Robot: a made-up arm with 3 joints. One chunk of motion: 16 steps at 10 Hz.
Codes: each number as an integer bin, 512 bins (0 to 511) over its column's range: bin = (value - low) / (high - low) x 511, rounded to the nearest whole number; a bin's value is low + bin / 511 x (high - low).
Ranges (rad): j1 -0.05..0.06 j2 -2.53..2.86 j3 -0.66..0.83
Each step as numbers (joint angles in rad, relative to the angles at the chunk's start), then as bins.
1 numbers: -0.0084 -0.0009 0.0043
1 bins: 193 240 228
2 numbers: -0.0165 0.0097 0.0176
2 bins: 156 241 232
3 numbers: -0.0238 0.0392 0.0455
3 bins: 122 244 242
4 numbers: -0.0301 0.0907 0.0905
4 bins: 92 248 257
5 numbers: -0.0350 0.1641 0.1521
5 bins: 70 255 279
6 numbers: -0.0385 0.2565 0.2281
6 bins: 53 264 305
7 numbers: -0.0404 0.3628 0.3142
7 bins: 45 274 334
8 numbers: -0.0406 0.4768 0.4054
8 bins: 44 285 365
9 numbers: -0.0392 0.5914 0.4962
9 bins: 50 296 397
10 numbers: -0.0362 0.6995 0.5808
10 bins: 64 306 426
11 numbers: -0.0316 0.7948 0.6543
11 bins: 85 315 451
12 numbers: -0.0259 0.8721 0.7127
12 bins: 112 323 471
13 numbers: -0.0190 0.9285 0.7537
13 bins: 144 328 485
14 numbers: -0.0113 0.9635 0.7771
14 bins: 180 331 493
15 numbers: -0.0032 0.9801 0.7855
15 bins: 217 333 496
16 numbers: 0.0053 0.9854 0.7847
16 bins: 257 333 495
